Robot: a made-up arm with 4 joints. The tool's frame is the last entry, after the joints.
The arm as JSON. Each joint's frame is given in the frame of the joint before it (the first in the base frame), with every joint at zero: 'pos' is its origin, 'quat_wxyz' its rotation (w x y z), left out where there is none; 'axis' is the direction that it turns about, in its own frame. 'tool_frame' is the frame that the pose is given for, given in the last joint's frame.
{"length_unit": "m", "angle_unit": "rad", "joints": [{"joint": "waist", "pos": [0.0, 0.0, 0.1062], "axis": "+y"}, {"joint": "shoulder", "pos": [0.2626, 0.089, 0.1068], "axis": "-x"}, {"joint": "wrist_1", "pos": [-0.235, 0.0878, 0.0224], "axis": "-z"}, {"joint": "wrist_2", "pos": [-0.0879, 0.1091, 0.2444], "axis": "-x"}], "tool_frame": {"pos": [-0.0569, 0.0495, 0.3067]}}
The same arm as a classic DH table. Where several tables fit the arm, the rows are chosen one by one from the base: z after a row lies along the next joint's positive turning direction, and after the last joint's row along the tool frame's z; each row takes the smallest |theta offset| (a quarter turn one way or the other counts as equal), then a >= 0, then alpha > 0; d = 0 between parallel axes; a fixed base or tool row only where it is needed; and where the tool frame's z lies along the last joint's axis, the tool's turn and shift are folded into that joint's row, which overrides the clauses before.
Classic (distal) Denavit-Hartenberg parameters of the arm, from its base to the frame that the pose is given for. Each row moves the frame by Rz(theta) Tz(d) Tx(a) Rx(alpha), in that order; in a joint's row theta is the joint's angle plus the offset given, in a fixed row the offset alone. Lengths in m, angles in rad.
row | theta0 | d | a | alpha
base (fixed) | 0.0000 | 0.1062 | 0.0000 | -1.5708
waist | -1.5708 | 0.0890 | 0.1068 | 1.5708
shoulder | 1.5708 | -0.0276 | 0.0878 | -1.5708
wrist_1 | 0.0000 | -0.2668 | 0.1091 | 1.5708
wrist_2 | 0.0000 | 0.1448 | 0.0495 | 1.5708
tool (fixed) | -1.5708 | 0.3067 | 0.0000 | 0.0000

